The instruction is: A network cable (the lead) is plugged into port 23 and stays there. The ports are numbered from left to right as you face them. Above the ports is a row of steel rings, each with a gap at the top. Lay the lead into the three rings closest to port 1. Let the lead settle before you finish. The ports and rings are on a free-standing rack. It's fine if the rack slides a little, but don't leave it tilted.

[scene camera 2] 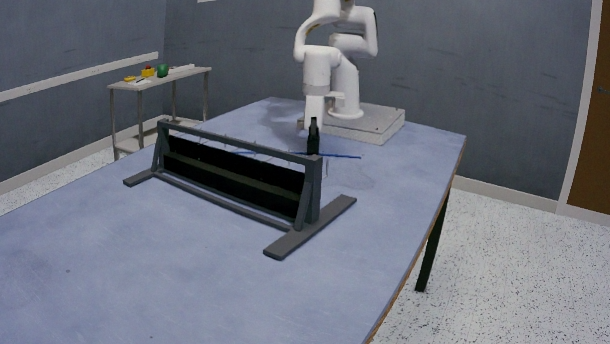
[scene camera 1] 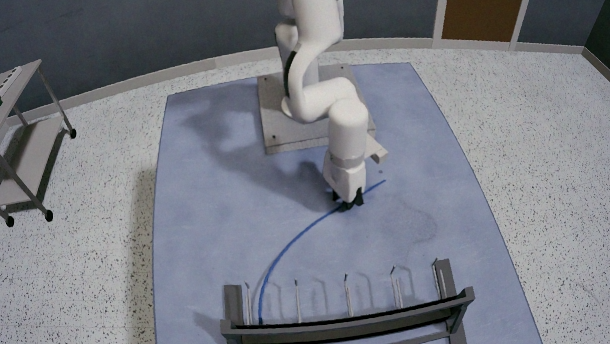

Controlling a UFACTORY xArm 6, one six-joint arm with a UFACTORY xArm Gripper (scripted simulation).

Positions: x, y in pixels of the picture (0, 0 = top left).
Scene:
A rack (scene camera 2: 285, 193): 0.89 m from the lens.

